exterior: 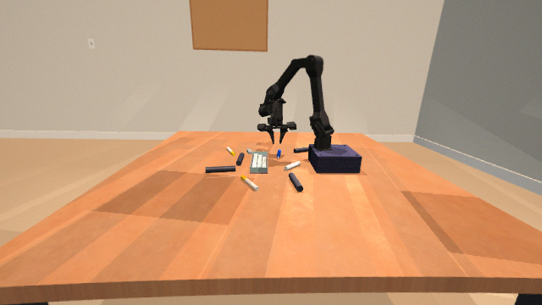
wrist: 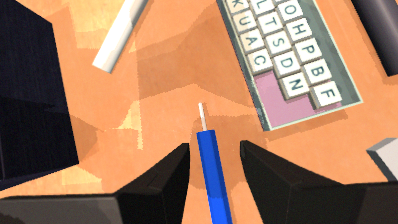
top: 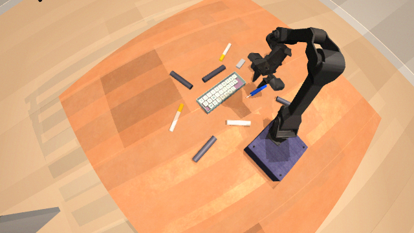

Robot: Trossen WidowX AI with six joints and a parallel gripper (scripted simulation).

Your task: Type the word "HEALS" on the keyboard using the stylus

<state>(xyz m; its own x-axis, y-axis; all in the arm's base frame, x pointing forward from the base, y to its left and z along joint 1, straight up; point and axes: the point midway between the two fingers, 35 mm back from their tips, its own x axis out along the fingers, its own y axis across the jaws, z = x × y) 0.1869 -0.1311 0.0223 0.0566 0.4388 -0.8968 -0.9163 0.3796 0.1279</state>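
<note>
Now: gripper tip 60 mm above the blue stylus and 10 mm past it. The rest, counted from my gripper tip: white stick: 150 mm to the left, 60 mm below, 40 mm behind; then small grey block: 130 mm ahead, 90 mm to the right, 60 mm below; then grey stylus tip: 60 mm below, 30 mm to the left.
</note>
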